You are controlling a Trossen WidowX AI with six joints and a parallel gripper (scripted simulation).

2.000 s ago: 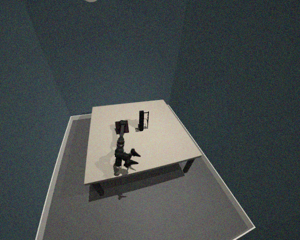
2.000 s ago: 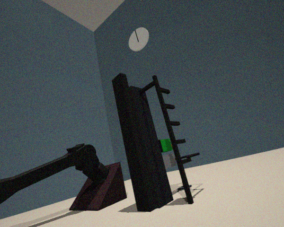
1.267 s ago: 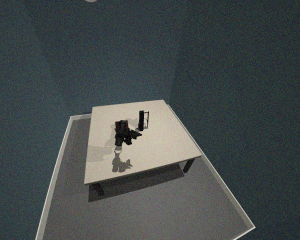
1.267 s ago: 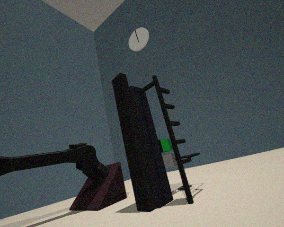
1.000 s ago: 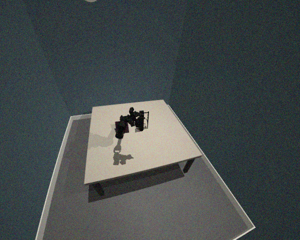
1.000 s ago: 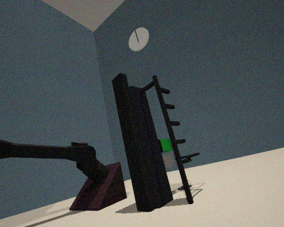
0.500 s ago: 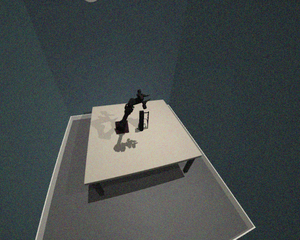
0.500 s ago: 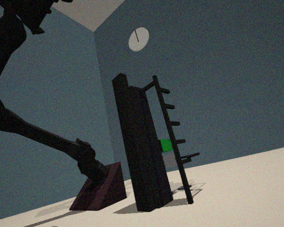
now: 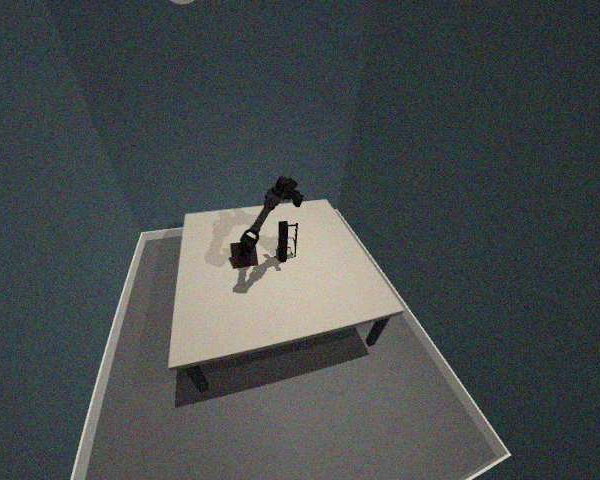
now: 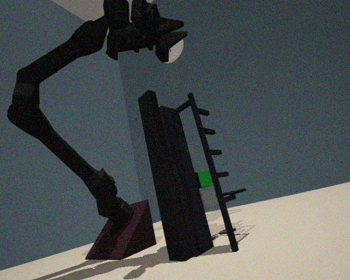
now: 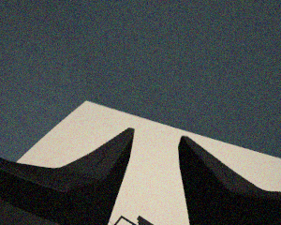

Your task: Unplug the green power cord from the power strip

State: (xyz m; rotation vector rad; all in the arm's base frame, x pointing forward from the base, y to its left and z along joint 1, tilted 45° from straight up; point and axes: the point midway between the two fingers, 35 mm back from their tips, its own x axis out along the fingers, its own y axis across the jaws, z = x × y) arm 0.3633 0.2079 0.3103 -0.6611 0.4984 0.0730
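My gripper tip is now 34 cm above the green plug, 10 cm past it and 5 cm to the right of it. The rest, counted from my gripper tip: thin black bar: 33 cm below, 3 cm to the right, 3 cm behind.
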